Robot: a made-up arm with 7 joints. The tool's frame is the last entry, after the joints. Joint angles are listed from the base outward. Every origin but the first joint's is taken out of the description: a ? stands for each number. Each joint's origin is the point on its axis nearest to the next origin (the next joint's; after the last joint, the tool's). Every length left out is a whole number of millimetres.
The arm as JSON. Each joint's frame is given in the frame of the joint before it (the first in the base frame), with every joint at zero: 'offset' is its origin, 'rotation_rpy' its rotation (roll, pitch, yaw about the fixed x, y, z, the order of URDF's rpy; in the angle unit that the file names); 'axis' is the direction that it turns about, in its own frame. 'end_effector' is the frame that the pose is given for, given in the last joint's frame.
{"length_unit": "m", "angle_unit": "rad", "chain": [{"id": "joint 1", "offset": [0.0, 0.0, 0.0], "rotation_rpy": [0.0, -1.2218, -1.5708], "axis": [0.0, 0.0, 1.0]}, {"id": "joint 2", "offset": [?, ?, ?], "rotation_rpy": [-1.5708, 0.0, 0.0], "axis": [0.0, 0.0, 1.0]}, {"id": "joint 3", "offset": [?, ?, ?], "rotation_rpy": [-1.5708, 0.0, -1.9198], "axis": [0.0, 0.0, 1.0]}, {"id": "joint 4", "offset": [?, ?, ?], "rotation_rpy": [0.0, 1.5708, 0.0], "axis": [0.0, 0.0, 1.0]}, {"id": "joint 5", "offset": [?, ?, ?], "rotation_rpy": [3.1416, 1.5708, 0.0], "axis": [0.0, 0.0, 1.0]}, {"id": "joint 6", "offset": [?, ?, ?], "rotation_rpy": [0.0, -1.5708, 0.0], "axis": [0.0, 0.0, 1.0]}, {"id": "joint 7", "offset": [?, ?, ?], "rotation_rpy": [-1.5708, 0.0, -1.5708], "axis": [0.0, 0.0, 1.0]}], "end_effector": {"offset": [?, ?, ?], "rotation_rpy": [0.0, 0.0, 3.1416]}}
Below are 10 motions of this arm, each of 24 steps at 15 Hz.
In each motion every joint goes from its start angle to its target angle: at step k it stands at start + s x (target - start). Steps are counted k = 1, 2, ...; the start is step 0. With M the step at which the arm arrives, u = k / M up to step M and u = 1 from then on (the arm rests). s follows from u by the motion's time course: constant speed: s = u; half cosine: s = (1 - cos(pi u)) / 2; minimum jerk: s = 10 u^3 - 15 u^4 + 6 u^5.
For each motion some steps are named. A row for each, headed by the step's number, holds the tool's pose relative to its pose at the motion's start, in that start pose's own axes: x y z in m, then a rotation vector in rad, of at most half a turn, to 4 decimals.
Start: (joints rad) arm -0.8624 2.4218 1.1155 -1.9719 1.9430 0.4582 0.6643
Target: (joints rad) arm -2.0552 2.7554 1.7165 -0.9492 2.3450 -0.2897 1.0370
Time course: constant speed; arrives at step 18
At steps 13, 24:
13: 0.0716 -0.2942 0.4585 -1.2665 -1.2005 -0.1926
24: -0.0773 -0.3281 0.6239 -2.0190 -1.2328 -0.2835

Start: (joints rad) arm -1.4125 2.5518 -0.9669 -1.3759 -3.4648 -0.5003 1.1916
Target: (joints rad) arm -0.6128 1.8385 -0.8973 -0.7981 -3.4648 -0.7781 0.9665
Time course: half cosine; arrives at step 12
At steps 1, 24:
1: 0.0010 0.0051 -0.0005 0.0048 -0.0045 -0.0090
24: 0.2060 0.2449 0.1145 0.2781 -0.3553 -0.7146

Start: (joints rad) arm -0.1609 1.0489 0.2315 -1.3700 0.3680 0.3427 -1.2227
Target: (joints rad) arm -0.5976 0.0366 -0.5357 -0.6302 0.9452 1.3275 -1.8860
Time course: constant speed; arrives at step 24
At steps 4, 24:
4: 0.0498 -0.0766 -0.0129 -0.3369 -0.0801 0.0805
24: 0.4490 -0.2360 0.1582 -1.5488 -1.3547 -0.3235

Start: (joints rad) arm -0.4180 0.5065 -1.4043 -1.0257 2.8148 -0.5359 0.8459
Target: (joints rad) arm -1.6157 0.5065 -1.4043 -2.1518 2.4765 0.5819 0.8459
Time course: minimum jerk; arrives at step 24
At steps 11, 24:
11: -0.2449 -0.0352 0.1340 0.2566 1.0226 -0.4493
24: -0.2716 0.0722 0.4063 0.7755 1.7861 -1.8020

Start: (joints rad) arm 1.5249 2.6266 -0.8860 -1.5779 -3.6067 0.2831 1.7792
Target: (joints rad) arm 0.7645 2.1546 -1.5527 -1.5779 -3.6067 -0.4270 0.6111
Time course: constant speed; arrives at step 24
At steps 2, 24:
2: 0.0129 0.0058 -0.0039 -0.0480 0.0194 -0.0426
24: 0.0123 0.1306 -0.0848 -0.4697 -0.0410 -0.6619

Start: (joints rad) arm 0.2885 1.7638 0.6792 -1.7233 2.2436 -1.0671 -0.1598
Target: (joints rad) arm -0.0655 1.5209 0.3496 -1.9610 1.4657 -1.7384 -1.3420
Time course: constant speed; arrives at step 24
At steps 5, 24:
5: -0.0027 -0.0062 0.0110 -0.0761 -0.1614 -0.2654
24: -0.0170 -0.0571 0.0545 0.0437 -0.9214 -0.9715

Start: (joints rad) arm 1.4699 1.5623 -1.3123 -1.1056 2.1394 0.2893 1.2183
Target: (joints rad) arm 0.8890 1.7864 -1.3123 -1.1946 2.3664 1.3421 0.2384
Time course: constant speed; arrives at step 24
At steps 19, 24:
19: -0.0135 -0.1751 0.1230 0.0920 0.5241 -0.7479
24: -0.0144 -0.2072 0.1667 0.0417 0.6900 -0.9773

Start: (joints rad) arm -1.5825 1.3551 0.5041 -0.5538 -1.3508 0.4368 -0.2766
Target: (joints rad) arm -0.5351 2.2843 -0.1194 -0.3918 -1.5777 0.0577 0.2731
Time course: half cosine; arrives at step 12
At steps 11, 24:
11: -0.1248 0.1446 -0.0401 0.4298 -0.1482 -1.5048
24: -0.1224 0.1495 -0.0389 0.4336 -0.1477 -1.5308

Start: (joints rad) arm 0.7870 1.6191 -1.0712 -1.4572 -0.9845 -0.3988 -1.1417
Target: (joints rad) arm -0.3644 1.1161 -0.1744 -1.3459 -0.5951 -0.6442 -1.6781
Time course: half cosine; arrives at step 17
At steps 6, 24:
6: -0.2039 -0.0443 0.0815 -0.0972 0.5399 -0.1846
24: -0.3798 0.0409 0.5460 -0.2861 1.9727 -0.7664

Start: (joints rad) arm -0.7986 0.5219 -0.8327 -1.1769 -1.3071 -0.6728 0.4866
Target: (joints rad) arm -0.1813 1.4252 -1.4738 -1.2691 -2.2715 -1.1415 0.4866
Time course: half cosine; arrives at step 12
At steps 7, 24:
7: 0.0577 -0.3218 0.1567 -1.2627 -0.2801 -0.0727
24: 0.1775 -0.4336 0.3254 -1.9329 -0.7596 -0.0165

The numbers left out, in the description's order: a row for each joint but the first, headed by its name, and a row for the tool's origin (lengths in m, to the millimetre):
joint 2: 0.0 0.0 0.0
joint 3: -0.158 0.058 0.0
joint 4: 0.0 -0.019 0.0
joint 5: 0.377 0.046 0.0
joint 6: 0.0 0.0 0.0
joint 7: 0.0 0.0 0.0
tool: 0.0 0.0 0.0

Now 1 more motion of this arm.
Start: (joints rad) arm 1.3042 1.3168 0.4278 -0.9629 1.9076 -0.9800 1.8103
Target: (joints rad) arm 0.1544 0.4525 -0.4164 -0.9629 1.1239 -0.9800 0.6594
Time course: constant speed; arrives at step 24
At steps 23, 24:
23: -0.3803 0.1739 0.3742 0.2593 0.7332 -0.3414
24: -0.4086 0.1637 0.3892 0.2164 0.7890 -0.3309

